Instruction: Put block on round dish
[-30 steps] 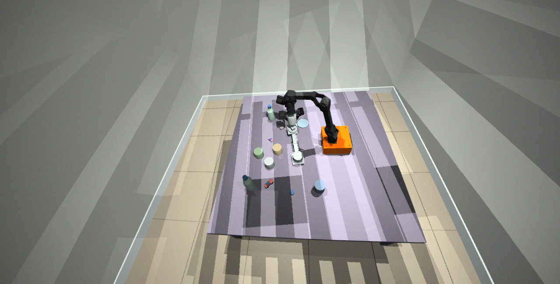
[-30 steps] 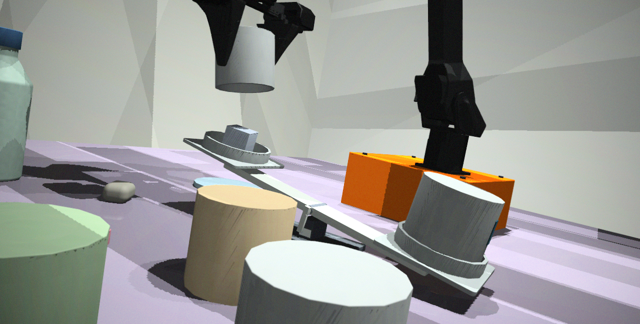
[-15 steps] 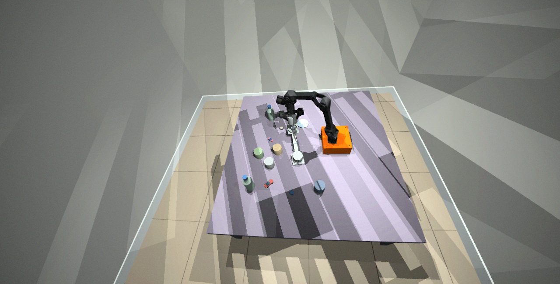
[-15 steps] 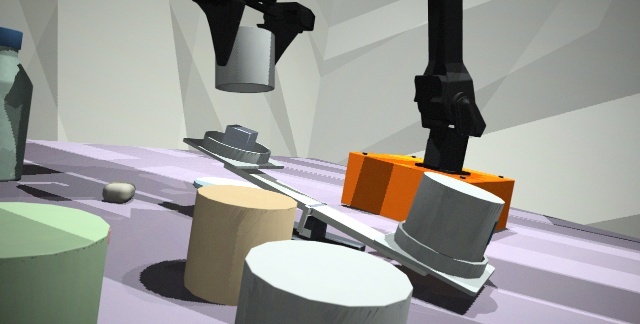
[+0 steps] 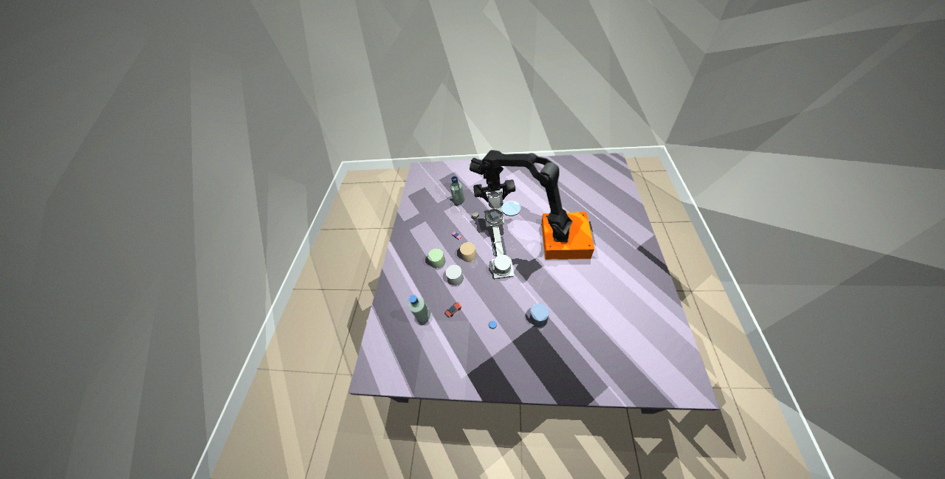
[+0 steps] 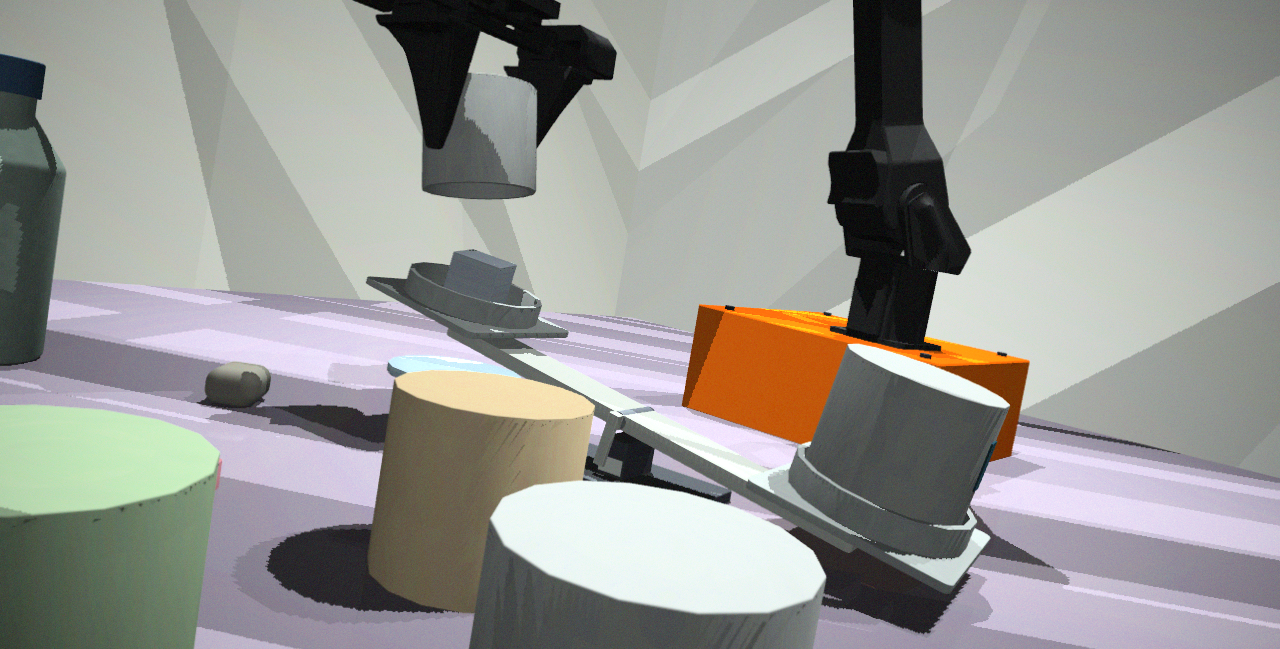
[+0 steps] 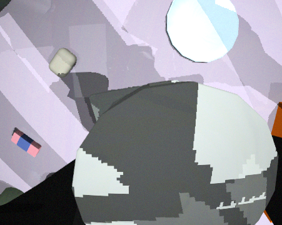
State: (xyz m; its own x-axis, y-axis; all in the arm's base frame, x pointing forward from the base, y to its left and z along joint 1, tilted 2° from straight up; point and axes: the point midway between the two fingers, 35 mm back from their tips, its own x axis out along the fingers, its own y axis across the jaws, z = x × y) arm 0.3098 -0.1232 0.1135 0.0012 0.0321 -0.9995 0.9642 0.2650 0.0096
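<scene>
Right now the pale blue round dish is 6 cm behind my gripper tip, 9 cm to the right of it and 16 cm below it. Also, from my gripper tip: small grey lump: 12 cm ahead, 2 cm to the right, 15 cm below; then tan cylinder: 9 cm ahead, 21 cm to the left, 12 cm below; then pink-and-blue eraser: 19 cm ahead, 12 cm to the left, 16 cm below.
</scene>
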